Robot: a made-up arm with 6 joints.
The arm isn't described. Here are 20 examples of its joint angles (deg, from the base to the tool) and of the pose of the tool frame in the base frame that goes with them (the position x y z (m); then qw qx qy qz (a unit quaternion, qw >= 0)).
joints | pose
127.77 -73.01 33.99 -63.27 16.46 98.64 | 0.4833 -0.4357 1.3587 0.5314 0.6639 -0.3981 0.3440
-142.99 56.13 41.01 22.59 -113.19 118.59 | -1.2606 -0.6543 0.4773 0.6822 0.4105 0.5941 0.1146
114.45 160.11 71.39 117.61 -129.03 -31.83 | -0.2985 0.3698 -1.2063 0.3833 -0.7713 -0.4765 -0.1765
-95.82 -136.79 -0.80 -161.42 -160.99 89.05 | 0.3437 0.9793 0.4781 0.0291 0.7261 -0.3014 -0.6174
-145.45 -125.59 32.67 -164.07 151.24 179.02 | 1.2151 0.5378 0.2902 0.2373 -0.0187 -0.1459 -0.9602
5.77 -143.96 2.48 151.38 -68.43 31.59 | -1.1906 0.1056 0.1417 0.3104 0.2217 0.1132 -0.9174
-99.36 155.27 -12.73 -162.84 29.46 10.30 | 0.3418 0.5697 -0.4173 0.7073 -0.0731 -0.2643 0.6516
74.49 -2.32 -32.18 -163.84 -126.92 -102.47 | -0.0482 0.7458 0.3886 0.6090 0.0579 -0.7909 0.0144
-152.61 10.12 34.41 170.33 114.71 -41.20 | -0.6816 -0.6374 1.2841 0.7351 0.0168 0.6698 -0.1035
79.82 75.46 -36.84 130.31 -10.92 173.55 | -0.0829 0.4752 -0.4713 0.6938 -0.2586 0.6705 0.0477
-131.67 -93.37 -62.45 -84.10 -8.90 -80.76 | -0.1940 -0.1784 0.4619 0.3026 0.4259 -0.8522 -0.0256
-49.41 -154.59 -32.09 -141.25 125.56 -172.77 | -0.2448 0.5926 0.5274 0.7516 0.1321 -0.0140 -0.6461
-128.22 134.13 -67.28 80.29 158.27 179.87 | 0.2534 0.3915 -0.0865 0.5347 -0.3114 0.6382 -0.4580
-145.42 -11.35 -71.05 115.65 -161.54 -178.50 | -0.3666 -0.3873 0.2319 0.3262 0.6789 0.0076 0.6578
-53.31 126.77 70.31 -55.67 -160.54 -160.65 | 0.3713 -0.7400 -0.9665 0.6383 -0.0220 -0.5527 0.5354
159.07 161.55 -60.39 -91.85 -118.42 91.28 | 0.2659 -0.1105 0.4484 0.2753 -0.3328 0.8760 -0.2149
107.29 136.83 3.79 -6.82 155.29 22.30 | 0.3009 -0.1115 -0.8204 0.6216 0.0064 -0.2987 0.7241
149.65 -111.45 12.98 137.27 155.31 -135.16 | 0.9643 -0.7826 0.6643 0.1113 0.2918 0.5424 -0.7799
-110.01 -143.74 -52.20 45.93 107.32 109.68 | 0.0308 0.6050 0.6354 0.8141 0.5213 0.2438 0.0782
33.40 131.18 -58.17 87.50 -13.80 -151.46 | -0.3621 -0.2522 -0.2592 0.1388 -0.3834 0.7662 -0.4966
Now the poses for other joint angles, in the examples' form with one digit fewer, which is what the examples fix.
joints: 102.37 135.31 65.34 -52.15 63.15 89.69
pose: 0.035 0.575 -1.083 0.669 -0.570 -0.194 0.436
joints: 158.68 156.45 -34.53 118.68 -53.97 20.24
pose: 0.570 -0.354 -0.365 0.909 0.326 0.205 0.160
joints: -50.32 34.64 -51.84 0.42 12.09 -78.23
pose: 0.067 -0.481 -0.103 0.400 0.653 0.213 -0.607
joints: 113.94 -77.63 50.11 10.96 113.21 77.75
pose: 0.714 -0.988 1.067 0.213 0.686 -0.156 -0.678
